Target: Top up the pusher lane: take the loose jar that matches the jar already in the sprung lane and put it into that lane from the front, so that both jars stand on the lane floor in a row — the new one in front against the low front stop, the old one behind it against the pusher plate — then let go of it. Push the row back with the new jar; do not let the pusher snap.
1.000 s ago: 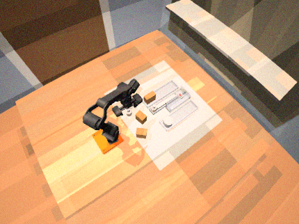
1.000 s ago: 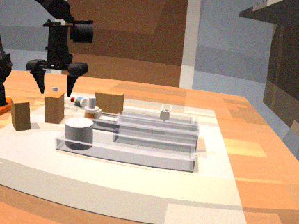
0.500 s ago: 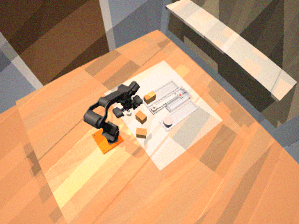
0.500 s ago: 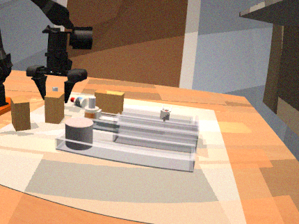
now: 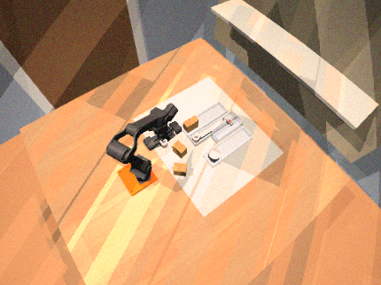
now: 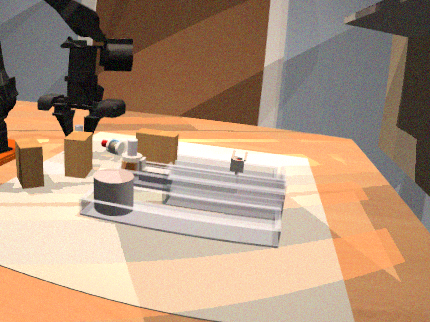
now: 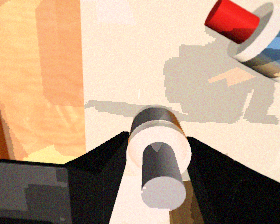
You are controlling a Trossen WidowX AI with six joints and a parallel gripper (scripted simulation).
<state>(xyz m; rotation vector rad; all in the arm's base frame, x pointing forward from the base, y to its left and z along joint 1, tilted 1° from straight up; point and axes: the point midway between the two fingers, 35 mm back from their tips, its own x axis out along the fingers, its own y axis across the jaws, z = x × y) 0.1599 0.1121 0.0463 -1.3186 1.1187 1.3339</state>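
Now: the wide grey cylinder 190 mm ahead of my gripper tip and 170 mm to the right of it.
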